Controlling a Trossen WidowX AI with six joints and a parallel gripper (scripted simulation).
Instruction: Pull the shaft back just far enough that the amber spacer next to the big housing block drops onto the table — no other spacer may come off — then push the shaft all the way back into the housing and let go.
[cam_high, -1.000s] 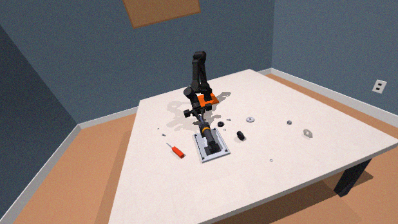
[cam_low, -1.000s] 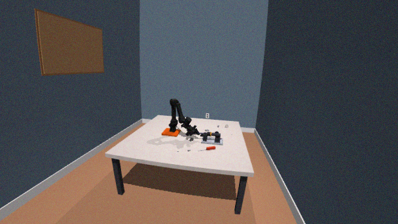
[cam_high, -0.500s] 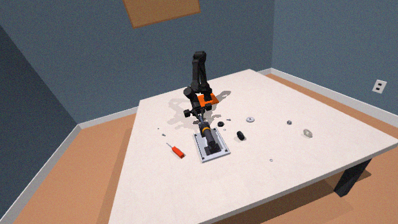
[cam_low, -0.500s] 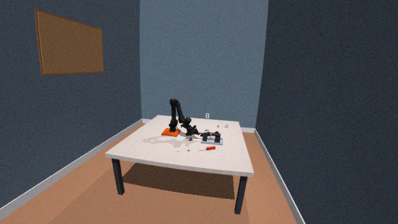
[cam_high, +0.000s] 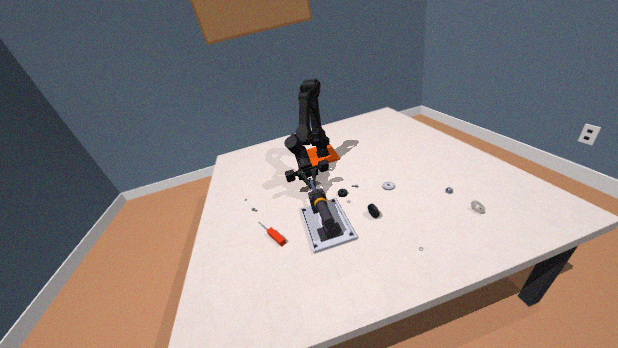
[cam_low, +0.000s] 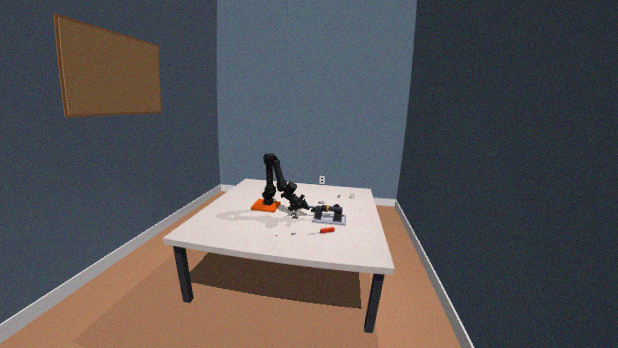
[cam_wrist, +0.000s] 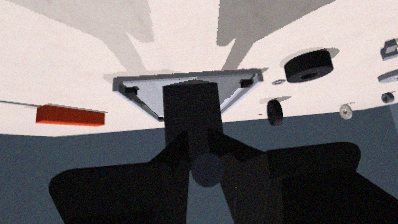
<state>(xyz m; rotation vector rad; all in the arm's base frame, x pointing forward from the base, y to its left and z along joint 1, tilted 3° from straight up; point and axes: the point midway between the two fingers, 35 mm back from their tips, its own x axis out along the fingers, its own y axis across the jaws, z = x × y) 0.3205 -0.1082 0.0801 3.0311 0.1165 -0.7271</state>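
My gripper tip is 50 mm short of the shaft and 20 mm below it. Round my gripper tip: amber spacer (120 mm ahead, 10 mm to the left, 20 mm above).
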